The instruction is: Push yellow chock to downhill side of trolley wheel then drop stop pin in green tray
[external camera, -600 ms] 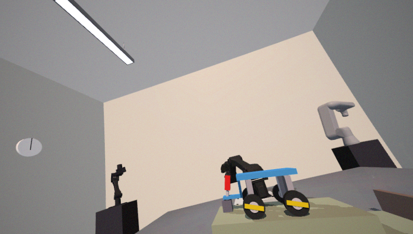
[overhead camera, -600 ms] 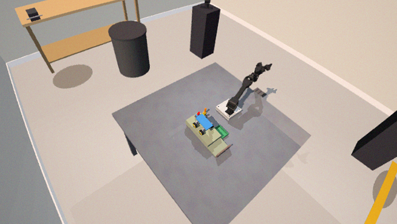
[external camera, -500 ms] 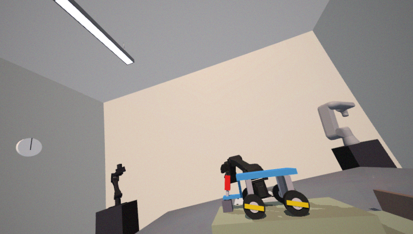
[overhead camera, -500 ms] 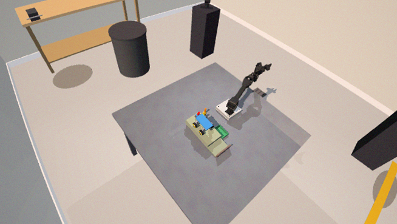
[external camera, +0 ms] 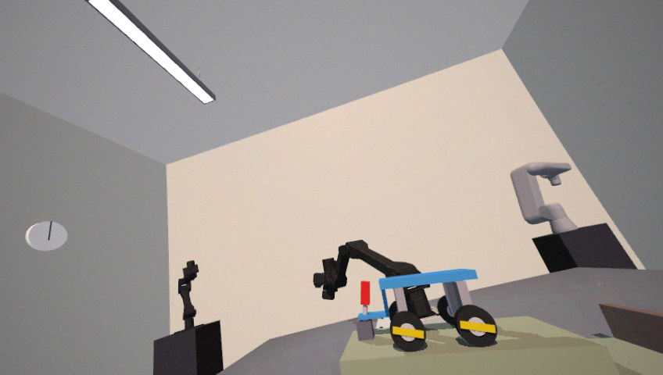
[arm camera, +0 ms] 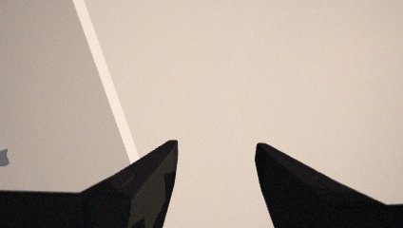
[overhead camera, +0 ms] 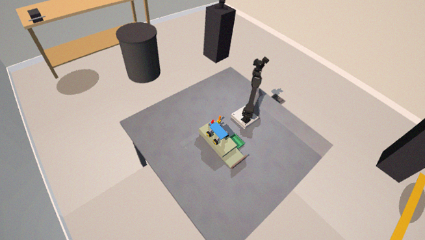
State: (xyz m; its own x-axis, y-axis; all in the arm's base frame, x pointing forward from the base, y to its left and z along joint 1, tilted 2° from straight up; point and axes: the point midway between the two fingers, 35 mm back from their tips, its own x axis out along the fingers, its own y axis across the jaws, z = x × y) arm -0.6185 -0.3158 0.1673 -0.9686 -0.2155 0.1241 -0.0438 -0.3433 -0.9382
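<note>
My gripper tip is 840 mm short of the yellow chock, 170 mm to the right of it and 170 mm above it. From my gripper tip the other things lie so: red-headed stop pin (960 mm ahead, 200 mm to the left, 60 mm below); then trolley (980 mm ahead, 300 mm to the left, 80 mm below); then green tray (870 mm ahead, 410 mm to the left, 190 mm below).
</note>
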